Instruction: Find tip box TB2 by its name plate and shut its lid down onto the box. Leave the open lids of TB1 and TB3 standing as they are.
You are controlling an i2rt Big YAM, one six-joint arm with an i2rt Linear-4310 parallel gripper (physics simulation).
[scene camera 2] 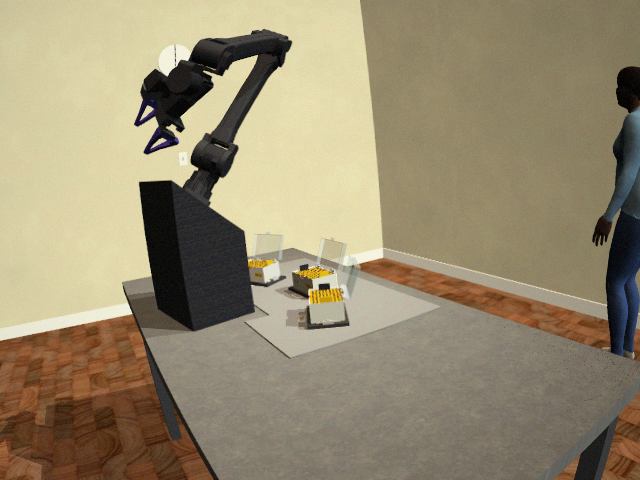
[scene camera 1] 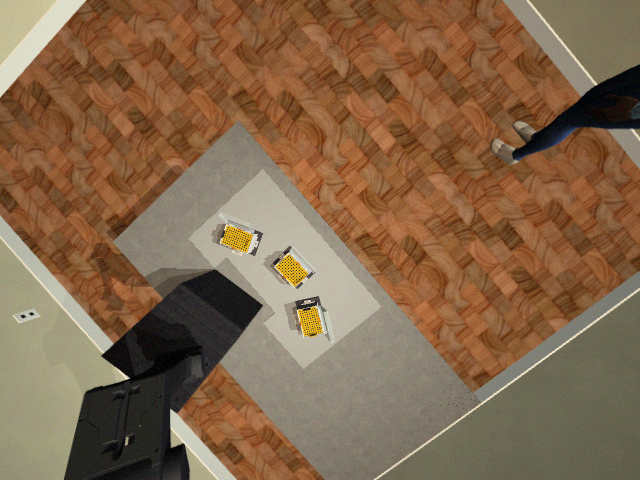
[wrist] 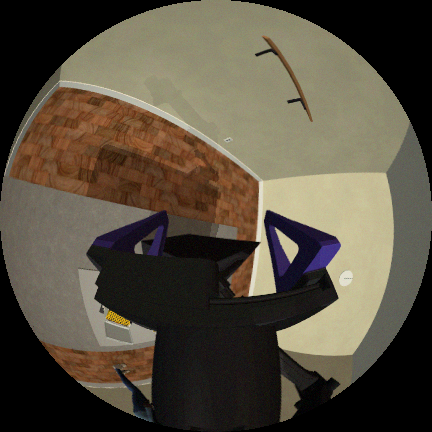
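Where they show: gripper, fingertip midpoint: (scene camera 2: pixel 140 139) (wrist: pixel 215 215); arm's base, origin of the base link: (scene camera 2: pixel 191 202).
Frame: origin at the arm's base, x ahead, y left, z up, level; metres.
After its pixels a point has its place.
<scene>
Three white tip boxes with yellow tip racks stand on the light mat, their clear lids open. One box (scene camera 1: pixel 237 239) (scene camera 2: pixel 263 272) {x 0.226, y 0.193, z -0.281 m} is nearest the mat's upper left in scene camera 1. The middle box (scene camera 1: pixel 292 269) (scene camera 2: pixel 314 281) {x 0.323, y -0.027, z -0.273 m} has its lid (scene camera 2: pixel 331 251) {x 0.418, y 0.064, z -0.217 m} upright. The third box (scene camera 1: pixel 310 321) (scene camera 2: pixel 326 311) {x 0.275, y -0.239, z -0.288 m} has its lid (scene camera 1: pixel 328 325) {x 0.374, y -0.202, z -0.182 m} (scene camera 2: pixel 352 277) {x 0.341, y -0.261, z -0.207 m} leaning outward. I cannot read the name plates, so I cannot tell which is TB2. One box (wrist: pixel 118 318) {x 0.311, y -0.187, z -0.268 m} shows in the wrist view. My gripper (scene camera 2: pixel 141 138) {x -0.124, y -0.212, z 0.181 m} (wrist: pixel 215 215) {x -0.124, y -0.212, z 0.181 m} is open and empty, high above and away from the boxes.
A black pedestal (scene camera 1: pixel 222 304) {x 0.096, y 0.075, z -0.144 m} (scene camera 2: pixel 214 279) {x 0.030, y -0.074, z -0.204 m} carries the arm beside the mat (scene camera 1: pixel 346 304) {x 0.453, y -0.218, z -0.326 m} (scene camera 2: pixel 382 307) {x 0.447, y -0.207, z -0.326 m} on the grey table (scene camera 1: pixel 361 382) {x 0.323, y -0.556, z -0.328 m} (scene camera 2: pixel 387 392) {x 0.244, y -0.612, z -0.329 m}. A person (scene camera 1: pixel 578 111) (scene camera 2: pixel 628 206) stands beyond the table. A wall shelf (wrist: pixel 290 72) shows in the wrist view.
</scene>
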